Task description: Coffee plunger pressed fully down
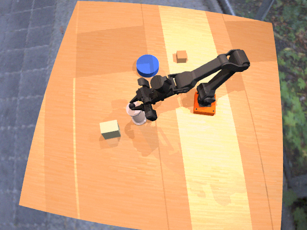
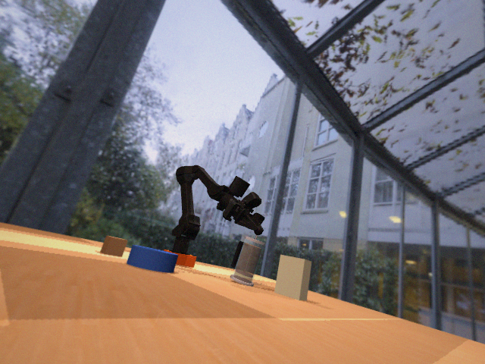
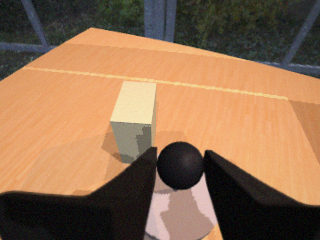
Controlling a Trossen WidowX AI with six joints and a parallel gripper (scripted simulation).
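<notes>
Right now the coffee press is 30 mm behind my gripper tip and 80 mm below it. Also, from my gripper tip: white block (100 mm ahead, 70 mm to the left, 120 mm below); then blue disc (70 mm behind, 290 mm to the right, 150 mm below).
</notes>
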